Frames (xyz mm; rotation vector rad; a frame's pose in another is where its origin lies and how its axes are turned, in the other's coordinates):
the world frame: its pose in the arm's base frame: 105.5 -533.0 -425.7 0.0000 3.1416 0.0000
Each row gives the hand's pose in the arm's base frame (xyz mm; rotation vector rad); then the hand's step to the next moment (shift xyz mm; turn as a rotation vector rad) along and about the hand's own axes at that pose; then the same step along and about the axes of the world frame.
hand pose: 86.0 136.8 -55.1 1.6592 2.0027 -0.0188
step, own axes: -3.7 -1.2 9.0 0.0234 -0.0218 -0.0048
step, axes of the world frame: -2.8 -6.7 6.6 0.0242 0.0176 0.0123
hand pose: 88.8 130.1 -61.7 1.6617 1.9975 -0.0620
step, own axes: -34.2 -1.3 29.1 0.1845 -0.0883 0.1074
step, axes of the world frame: -12.9 -41.7 10.7 0.0601 0.1057 0.1964
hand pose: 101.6 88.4 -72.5 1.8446 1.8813 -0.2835
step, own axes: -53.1 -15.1 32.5 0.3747 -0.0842 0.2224
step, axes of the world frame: 10.1 -63.0 5.5 0.0279 0.2190 0.3850
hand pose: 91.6 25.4 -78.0 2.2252 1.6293 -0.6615
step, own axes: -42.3 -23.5 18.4 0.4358 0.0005 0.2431
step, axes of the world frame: 36.3 -36.2 -7.4 -0.0641 0.2320 0.4371
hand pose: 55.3 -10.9 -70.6 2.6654 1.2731 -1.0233
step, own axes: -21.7 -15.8 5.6 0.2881 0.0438 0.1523
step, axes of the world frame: 24.0 -6.0 -11.9 -0.0774 0.1267 0.2934
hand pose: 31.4 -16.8 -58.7 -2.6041 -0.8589 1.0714
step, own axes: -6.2 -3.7 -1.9 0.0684 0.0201 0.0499
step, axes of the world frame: 3.8 -0.5 -6.4 -0.0131 0.0217 0.0832
